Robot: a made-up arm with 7 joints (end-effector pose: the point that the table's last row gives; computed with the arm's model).
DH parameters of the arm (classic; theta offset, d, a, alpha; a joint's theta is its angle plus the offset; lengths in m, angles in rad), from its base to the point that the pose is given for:
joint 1: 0 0.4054 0 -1.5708
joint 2: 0 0 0 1.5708
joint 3: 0 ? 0.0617 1.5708
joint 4: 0 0 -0.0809 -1.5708
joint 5: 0 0.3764 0 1.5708
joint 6: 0 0 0.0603 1.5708
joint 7: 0 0 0 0
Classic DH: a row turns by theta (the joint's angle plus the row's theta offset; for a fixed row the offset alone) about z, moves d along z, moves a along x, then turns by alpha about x.
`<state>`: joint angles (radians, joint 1 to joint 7).
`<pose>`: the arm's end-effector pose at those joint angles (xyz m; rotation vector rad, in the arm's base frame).
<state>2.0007 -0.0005 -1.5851 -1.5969 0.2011 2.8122 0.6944</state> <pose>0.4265 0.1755 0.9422 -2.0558 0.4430 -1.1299</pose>
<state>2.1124 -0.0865 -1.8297 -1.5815 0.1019 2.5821 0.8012</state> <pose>0.4779 0.0871 0.9303 -2.2127 0.7109 -0.9485</pose>
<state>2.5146 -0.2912 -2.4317 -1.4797 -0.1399 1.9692 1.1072</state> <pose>0.5967 -0.0410 0.8310 -2.5534 1.4514 -0.2877</pose>
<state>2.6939 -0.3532 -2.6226 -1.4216 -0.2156 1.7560 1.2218</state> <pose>0.6309 -0.0372 0.7929 2.6285 -1.6898 0.0717</pose>
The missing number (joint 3, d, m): 0.4104
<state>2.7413 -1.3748 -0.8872 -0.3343 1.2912 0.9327 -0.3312</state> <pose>0.7663 -0.2351 0.6773 0.4437 -0.9950 -0.4471</pose>
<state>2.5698 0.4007 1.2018 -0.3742 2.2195 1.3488 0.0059</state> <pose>-0.3808 0.0874 1.1707 1.6844 -0.3467 2.5671</pose>
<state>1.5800 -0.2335 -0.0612 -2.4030 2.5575 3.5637 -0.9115</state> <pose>0.0476 0.2734 0.6491 -2.4959 0.3058 -0.2431</pose>
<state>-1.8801 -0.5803 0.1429 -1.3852 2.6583 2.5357 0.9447</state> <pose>0.0113 -0.1042 1.0931 0.1017 0.4460 -1.1783</pose>
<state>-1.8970 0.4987 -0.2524 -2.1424 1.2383 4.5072 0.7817</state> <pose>-0.2480 -0.4062 0.5057 -0.9796 -1.1884 0.8528</pose>
